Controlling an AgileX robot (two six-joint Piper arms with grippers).
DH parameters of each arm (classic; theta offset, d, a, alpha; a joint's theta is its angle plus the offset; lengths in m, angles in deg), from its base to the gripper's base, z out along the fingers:
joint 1: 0 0.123 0 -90
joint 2: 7.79 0 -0.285 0
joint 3: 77.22 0 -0.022 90
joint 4: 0 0.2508 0 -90
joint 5: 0 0 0.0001 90
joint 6: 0 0.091 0 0
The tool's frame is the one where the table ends.
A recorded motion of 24 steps. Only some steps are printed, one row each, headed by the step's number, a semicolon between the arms.
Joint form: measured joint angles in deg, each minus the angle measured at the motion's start. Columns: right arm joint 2, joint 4, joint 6, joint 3, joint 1, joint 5; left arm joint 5, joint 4, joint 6, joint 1, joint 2, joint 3.
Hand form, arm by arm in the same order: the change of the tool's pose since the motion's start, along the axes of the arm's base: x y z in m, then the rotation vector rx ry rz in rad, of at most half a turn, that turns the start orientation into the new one. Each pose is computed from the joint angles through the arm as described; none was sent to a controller.
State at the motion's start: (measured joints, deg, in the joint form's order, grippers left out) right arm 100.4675 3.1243 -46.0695 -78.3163 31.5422 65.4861; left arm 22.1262 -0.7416 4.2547 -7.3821 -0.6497 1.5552
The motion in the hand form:
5: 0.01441 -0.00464 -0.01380 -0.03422 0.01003 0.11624; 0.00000 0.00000 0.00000 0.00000 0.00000 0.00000
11: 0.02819 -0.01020 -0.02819 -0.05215 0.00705 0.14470; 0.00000 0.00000 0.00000 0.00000 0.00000 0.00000
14: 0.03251 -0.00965 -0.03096 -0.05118 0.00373 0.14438; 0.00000 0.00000 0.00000 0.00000 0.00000 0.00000
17: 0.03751 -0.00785 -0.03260 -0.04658 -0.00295 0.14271; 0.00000 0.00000 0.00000 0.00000 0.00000 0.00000
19: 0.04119 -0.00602 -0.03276 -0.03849 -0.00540 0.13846; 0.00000 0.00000 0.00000 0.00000 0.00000 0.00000
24: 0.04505 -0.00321 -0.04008 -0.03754 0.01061 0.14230; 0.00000 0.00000 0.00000 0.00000 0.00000 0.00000
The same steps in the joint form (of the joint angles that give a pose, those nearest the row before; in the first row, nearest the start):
5: 3.15 -0.49 -8.30 -1.26 -1.73 -0.02; 0.00 0.00 0.00 0.00 0.00 0.00
11: 5.86 -1.20 -11.44 -1.82 -3.39 -1.74; 0.00 0.00 0.00 0.00 0.00 0.00
14: 6.75 -1.20 -11.67 -2.49 -3.63 -2.15; 0.00 0.00 0.00 0.00 0.00 0.00
17: 7.74 -1.09 -11.78 -3.57 -3.77 -2.51; 0.00 0.00 0.00 0.00 0.00 0.00
19: 8.45 -0.70 -11.78 -4.61 -3.87 -2.51; 0.00 0.00 0.00 0.00 0.00 0.00
24: 10.06 -0.21 -12.16 -5.37 -3.87 -2.51; 0.00 0.00 0.00 0.00 0.00 0.00

